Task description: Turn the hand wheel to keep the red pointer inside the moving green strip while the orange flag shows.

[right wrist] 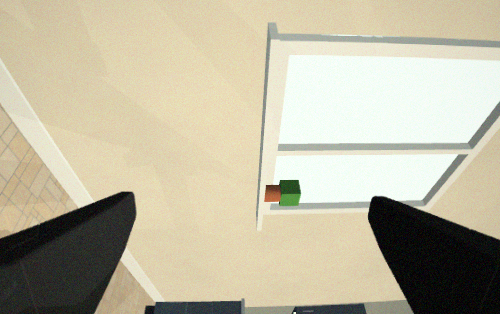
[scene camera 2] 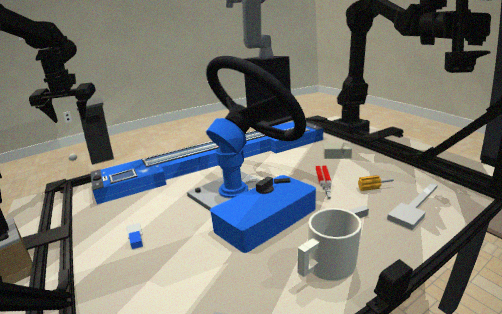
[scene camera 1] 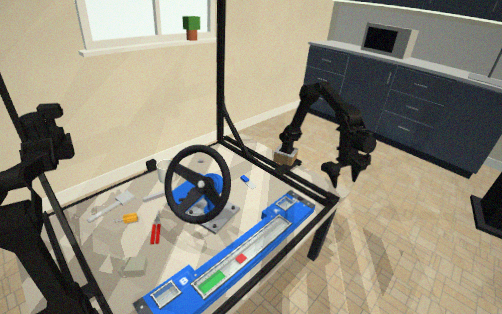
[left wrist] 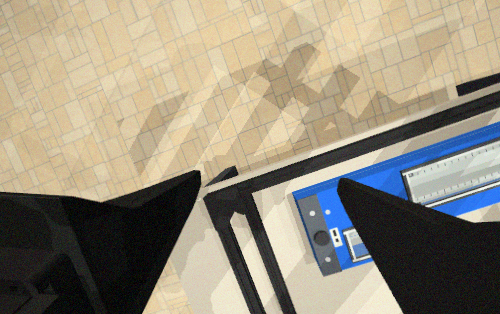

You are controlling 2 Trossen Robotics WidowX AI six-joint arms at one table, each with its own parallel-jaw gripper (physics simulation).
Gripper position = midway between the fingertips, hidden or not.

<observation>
My left gripper (scene camera 2: pixel 70 120) is open and holds nothing. My right gripper (scene camera 1: pixel 64 121) is open, with nothing in its grasp. The table carries a white mug (scene camera 2: pixel 331 252).
My left gripper also shows in scene camera 1 (scene camera 1: pixel 344 184) and in the left wrist view (left wrist: pixel 269 180). My right gripper is seen too in the right wrist view (right wrist: pixel 254 205). The right wrist view does not show the white mug: it is out of frame. The left wrist view misses the white mug: it is out of frame.
</observation>
